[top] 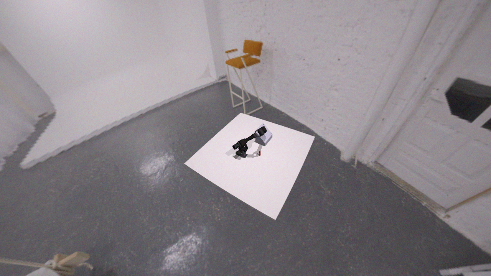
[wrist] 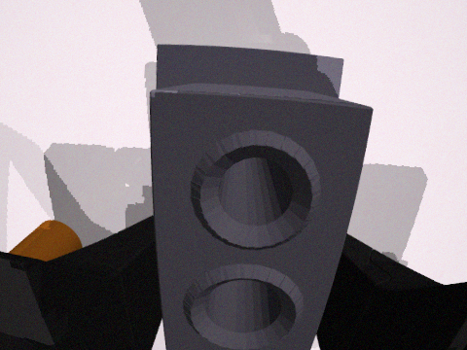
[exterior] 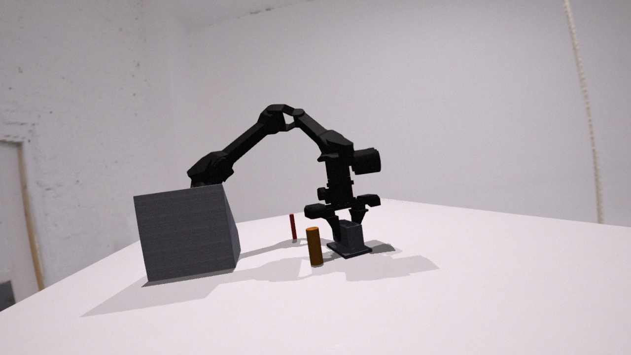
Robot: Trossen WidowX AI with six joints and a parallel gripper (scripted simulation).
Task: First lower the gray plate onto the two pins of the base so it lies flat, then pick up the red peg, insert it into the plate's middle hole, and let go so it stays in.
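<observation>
Now: gripper tip 2 cm above the dark flat base. Round my gripper tip: orange cylinder 10 cm behind, 3 cm to the right, 2 cm above; then red peg 21 cm to the left, 7 cm behind, 2 cm above; then gray plate 3 cm above.
</observation>
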